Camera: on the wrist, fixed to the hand. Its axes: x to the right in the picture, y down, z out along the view.
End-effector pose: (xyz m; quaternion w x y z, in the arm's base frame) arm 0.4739 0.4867 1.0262 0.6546 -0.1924 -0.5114 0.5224
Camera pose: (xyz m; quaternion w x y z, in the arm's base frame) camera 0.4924 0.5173 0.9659 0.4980 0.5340 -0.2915 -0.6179
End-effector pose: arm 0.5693 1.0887 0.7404 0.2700 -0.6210 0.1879 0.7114
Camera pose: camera 0.5770 1.0196 0.7318 0.7243 -0.1552 -0.6502 -0.1691
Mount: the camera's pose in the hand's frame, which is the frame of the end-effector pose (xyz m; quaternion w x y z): -0.0026 0.0500 -0.0490 0.0495 -0.0229 -0.0962 -0.9939
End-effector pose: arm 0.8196 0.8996 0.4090 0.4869 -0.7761 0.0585 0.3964
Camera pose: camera 0.8214 0.8336 0.3856 0.4059 -0.0696 -0.8244 -0.3883
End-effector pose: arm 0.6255 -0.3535 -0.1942 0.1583 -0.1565 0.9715 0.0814
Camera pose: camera 0.5975 -0.3161 -0.1420 0.1786 -0.9691 -0.1245 -0.1160
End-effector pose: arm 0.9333 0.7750 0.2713 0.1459 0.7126 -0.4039 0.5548
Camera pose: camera 0.8633 0.7767 0.2737 0.5361 0.4867 0.6615 -0.1953
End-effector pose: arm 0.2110 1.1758 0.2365 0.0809 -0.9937 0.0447 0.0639
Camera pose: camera 0.2093 1.1187 0.2771 0.0491 -0.0893 -0.9946 0.0194
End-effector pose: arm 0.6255 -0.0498 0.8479 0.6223 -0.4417 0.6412 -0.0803
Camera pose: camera 0.5592 -0.0401 0.8276 0.0026 -0.6811 -0.4653 -0.5653
